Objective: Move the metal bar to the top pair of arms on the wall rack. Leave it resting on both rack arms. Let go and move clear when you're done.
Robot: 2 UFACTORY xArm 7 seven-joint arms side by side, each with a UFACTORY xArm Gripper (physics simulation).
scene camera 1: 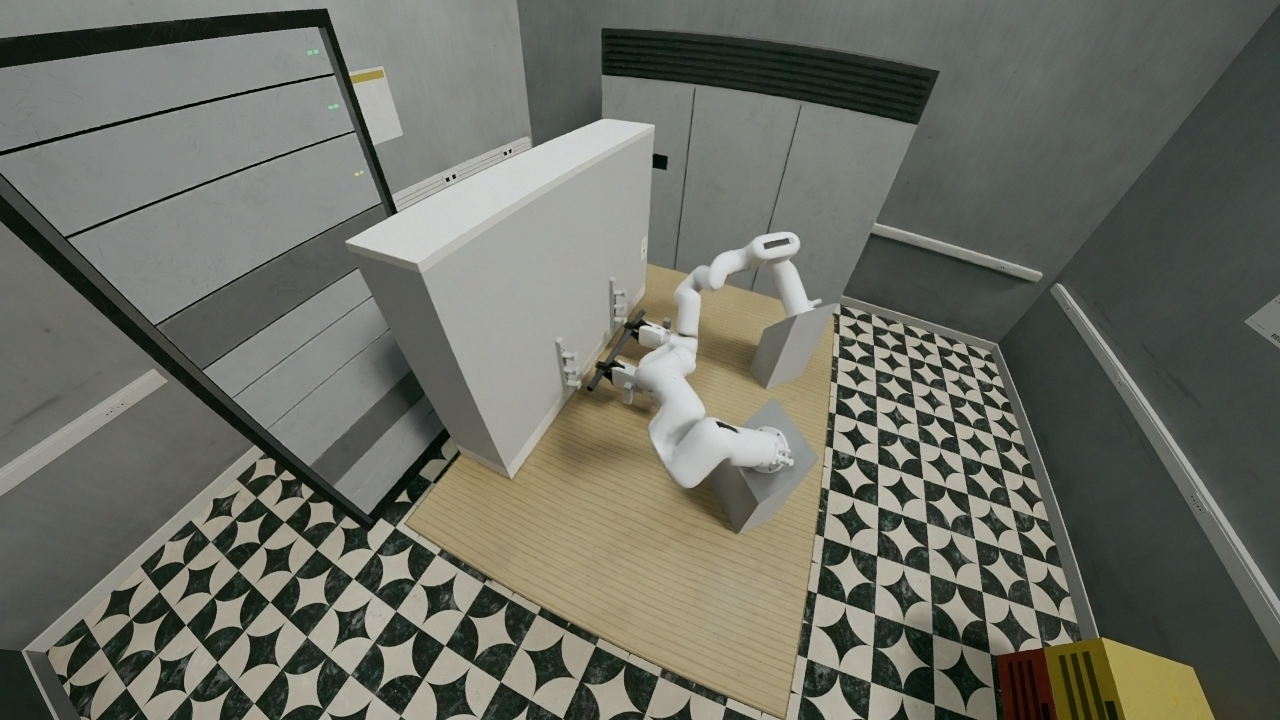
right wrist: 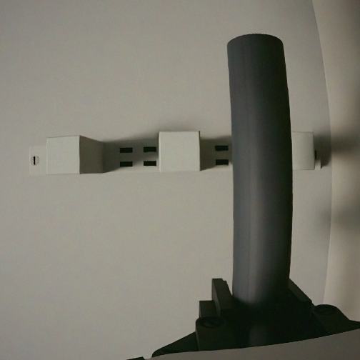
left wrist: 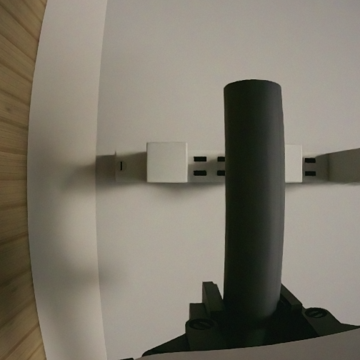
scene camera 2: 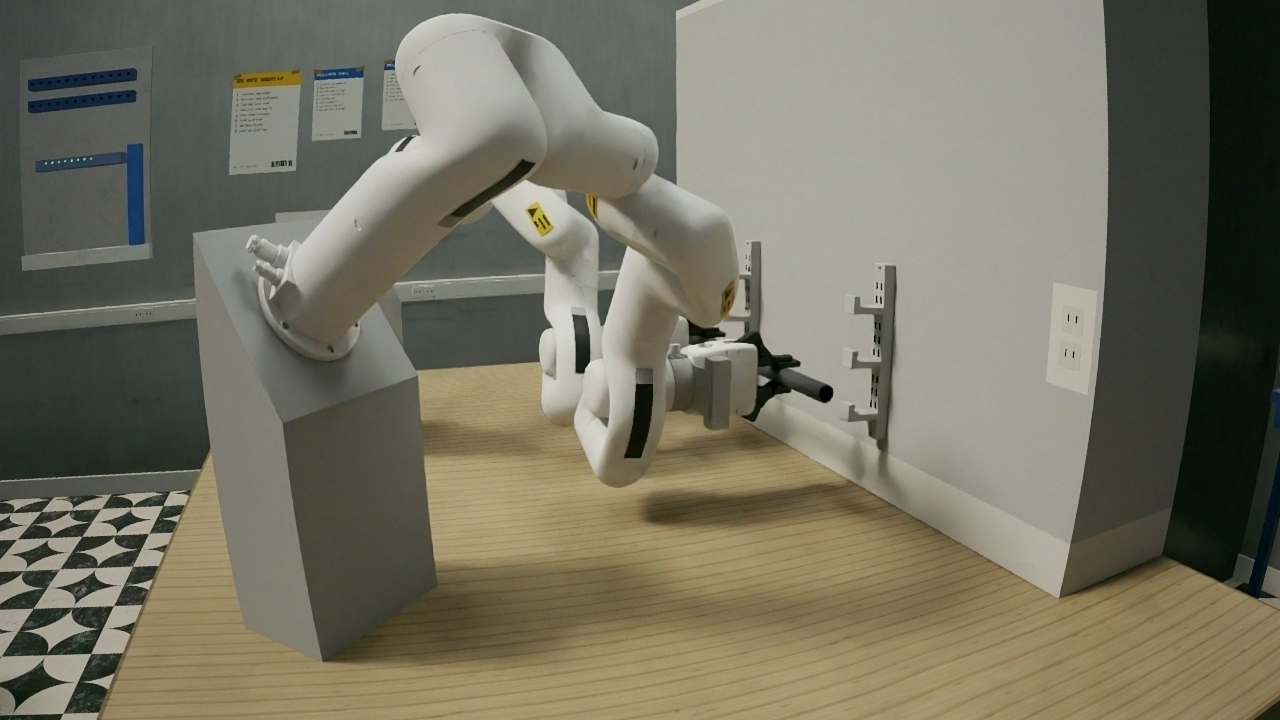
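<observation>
The dark metal bar (scene camera 1: 621, 346) (scene camera 2: 810, 385) (left wrist: 254, 190) (right wrist: 261, 170) is held roughly level, in front of and apart from the wall rack. The rack has two upright strips (scene camera 2: 886, 344) (scene camera 1: 560, 358), each with three arms. In the left wrist view the bar crosses in front of the middle arm (left wrist: 294, 164), above the lowest arm (left wrist: 167, 162). In the right wrist view it partly covers the lowest arm (right wrist: 303, 150); the top arm (right wrist: 63, 155) is far left. My left gripper (scene camera 1: 610, 368) (left wrist: 237, 304) and my right gripper (scene camera 1: 634, 327) (scene camera 2: 776, 376) (right wrist: 246, 301) are shut on the bar.
The rack hangs on a pale wall block (scene camera 1: 537, 259) (scene camera 2: 966, 223) that stands on the wooden surface (scene camera 1: 572, 528) (scene camera 2: 716, 582). Two grey pedestals (scene camera 1: 756, 510) (scene camera 1: 787, 349) carry my arms. An outlet plate (scene camera 2: 1070, 338) is on the wall beside the rack.
</observation>
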